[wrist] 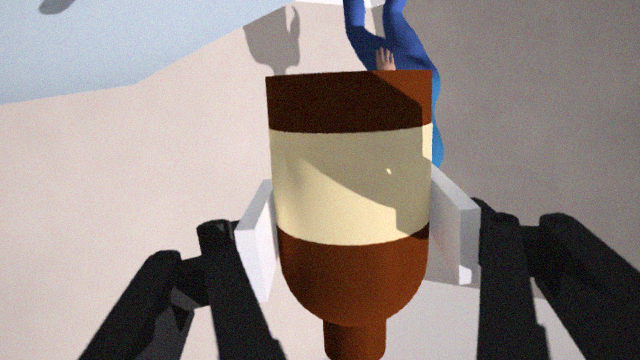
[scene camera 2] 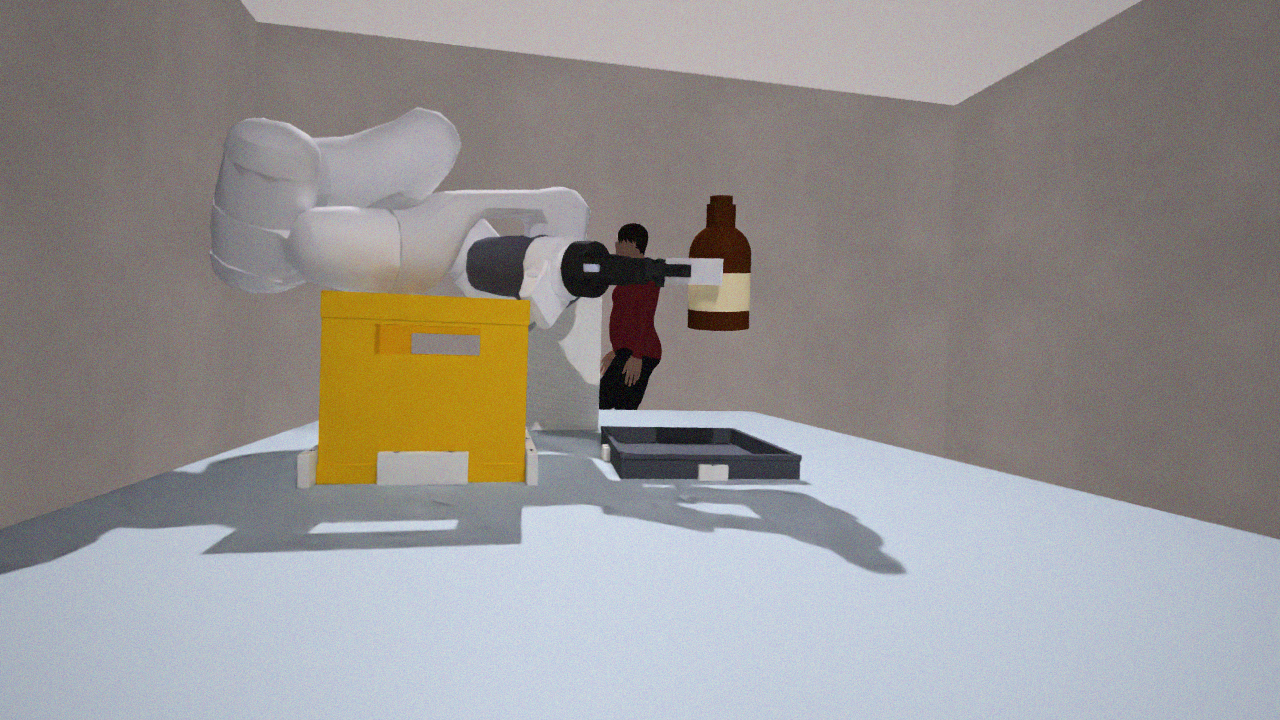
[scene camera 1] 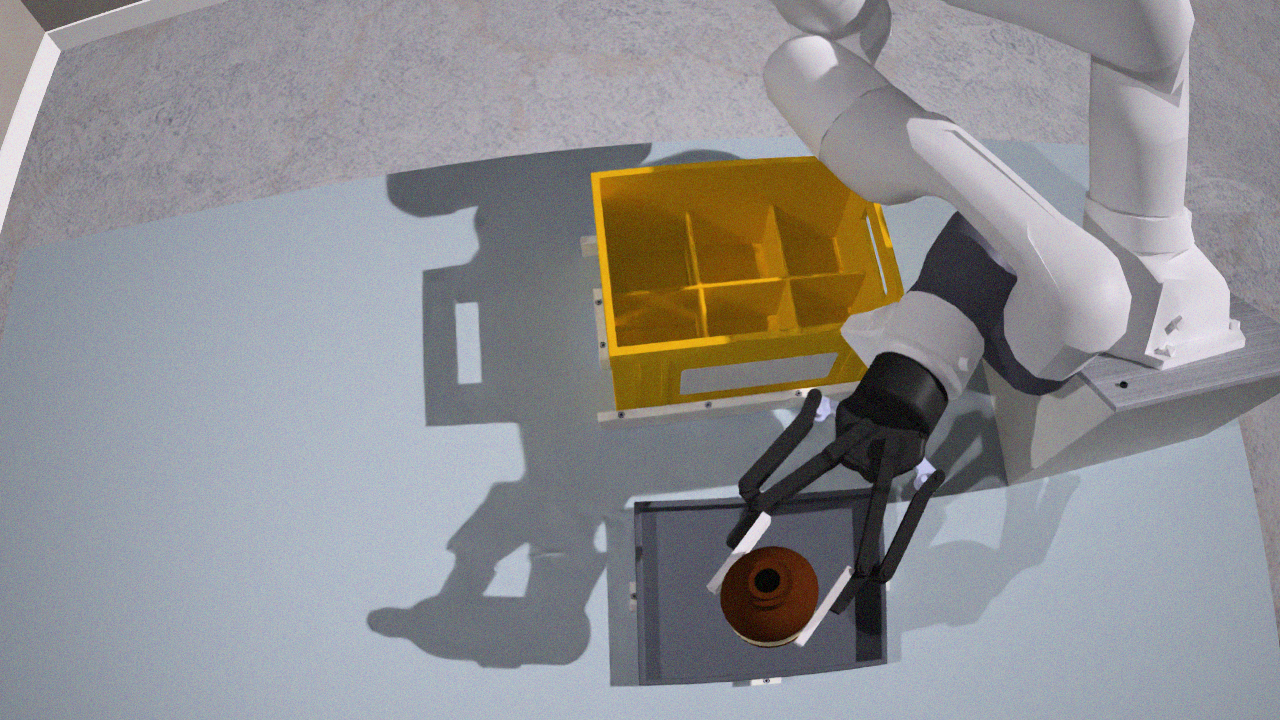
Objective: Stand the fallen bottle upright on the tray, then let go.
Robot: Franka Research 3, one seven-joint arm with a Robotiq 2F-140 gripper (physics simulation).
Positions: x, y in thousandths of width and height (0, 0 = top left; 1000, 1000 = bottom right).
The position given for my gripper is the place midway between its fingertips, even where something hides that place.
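Note:
In scene camera 1 I find a brown bottle (scene camera 1: 600, 828) and my own gripper (scene camera 1: 590, 859). Scene camera 2 shows me my gripper (scene camera 2: 574, 380) as well, together with the bottle (scene camera 2: 555, 427). The wrist view, too, gives me the bottle (wrist: 549, 424) and my gripper (wrist: 548, 551).

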